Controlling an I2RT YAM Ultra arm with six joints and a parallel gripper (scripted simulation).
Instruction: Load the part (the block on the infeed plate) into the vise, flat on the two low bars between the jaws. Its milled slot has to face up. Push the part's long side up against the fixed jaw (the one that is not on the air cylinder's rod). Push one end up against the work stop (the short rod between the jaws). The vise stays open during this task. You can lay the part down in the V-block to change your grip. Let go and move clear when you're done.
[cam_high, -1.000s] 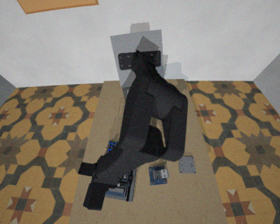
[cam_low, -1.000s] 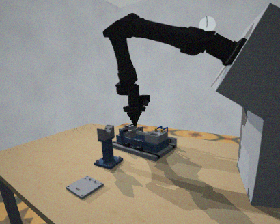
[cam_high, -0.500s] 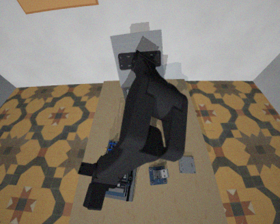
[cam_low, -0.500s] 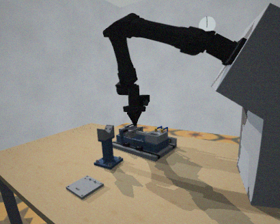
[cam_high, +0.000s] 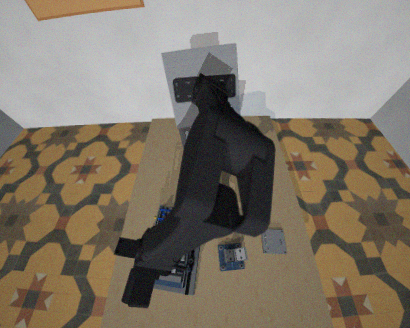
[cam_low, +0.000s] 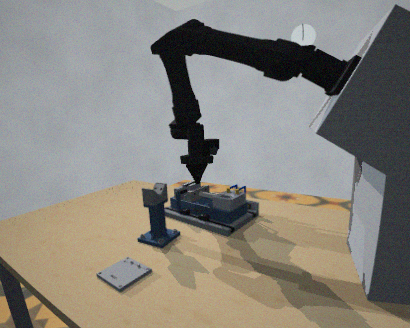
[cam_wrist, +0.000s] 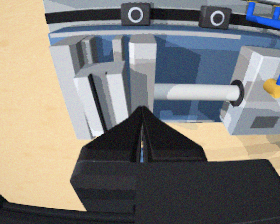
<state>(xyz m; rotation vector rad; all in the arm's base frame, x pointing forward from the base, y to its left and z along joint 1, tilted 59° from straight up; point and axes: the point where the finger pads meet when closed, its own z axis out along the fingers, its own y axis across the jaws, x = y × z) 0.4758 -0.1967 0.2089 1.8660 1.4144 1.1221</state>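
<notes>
Now: the part 30 mm ahead of my hand, 20 mm below it and 10 mm to the right of it. The rest, counted from my hand: air cylinder rod (50 mm behind, 40 mm below, 10 mm to the left); moving jaw (40 mm below); work stop (40 mm to the left, 40 mm ahead, 30 mm below).
</notes>
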